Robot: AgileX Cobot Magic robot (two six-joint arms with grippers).
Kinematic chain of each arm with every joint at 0, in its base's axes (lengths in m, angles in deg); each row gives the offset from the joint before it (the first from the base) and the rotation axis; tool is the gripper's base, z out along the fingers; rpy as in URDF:
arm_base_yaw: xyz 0 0 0.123 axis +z
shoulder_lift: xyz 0 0 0 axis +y
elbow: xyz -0.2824 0 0.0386 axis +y
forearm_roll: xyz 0.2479 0 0.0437 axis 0.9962 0 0.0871
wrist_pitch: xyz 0 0 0 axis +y
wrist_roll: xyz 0.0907 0 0.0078 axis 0.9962 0 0.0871
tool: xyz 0 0 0 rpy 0 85 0
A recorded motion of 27 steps. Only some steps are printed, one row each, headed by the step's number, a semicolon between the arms.
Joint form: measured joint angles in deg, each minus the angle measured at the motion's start. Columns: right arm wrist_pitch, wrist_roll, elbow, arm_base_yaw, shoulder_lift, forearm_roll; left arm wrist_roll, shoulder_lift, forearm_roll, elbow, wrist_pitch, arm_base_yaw.
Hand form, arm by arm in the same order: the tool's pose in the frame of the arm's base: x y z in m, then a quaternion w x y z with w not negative. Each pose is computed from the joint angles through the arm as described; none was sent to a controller.
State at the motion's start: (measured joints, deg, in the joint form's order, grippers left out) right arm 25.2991 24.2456 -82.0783 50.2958 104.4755 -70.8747; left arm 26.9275 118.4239 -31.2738 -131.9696 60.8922 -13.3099
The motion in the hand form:
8: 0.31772 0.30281 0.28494 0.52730 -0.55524 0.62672 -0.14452; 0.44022 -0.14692 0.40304 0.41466 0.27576 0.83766 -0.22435
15: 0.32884 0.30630 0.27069 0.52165 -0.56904 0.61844 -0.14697; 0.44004 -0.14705 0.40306 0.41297 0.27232 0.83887 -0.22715
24: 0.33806 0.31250 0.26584 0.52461 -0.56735 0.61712 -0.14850; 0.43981 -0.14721 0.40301 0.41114 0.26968 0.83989 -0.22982
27: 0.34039 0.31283 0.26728 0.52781 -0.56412 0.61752 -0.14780; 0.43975 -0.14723 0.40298 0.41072 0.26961 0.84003 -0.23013
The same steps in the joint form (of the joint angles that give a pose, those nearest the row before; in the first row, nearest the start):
8: -4.89 0.18 -0.03 -2.68 1.81 -2.50; -0.67 0.00 -0.14 -0.04 0.32 0.00
15: -6.85 0.67 -0.98 -3.75 4.53 -4.75; -1.17 0.00 -0.25 -0.05 0.43 0.00
24: -7.11 1.70 -3.42 -4.08 6.94 -6.00; -1.56 0.00 -0.38 -0.05 0.56 0.00
27: -7.23 1.98 -4.05 -4.29 7.21 -6.13; -1.59 0.00 -0.40 -0.06 0.61 0.00

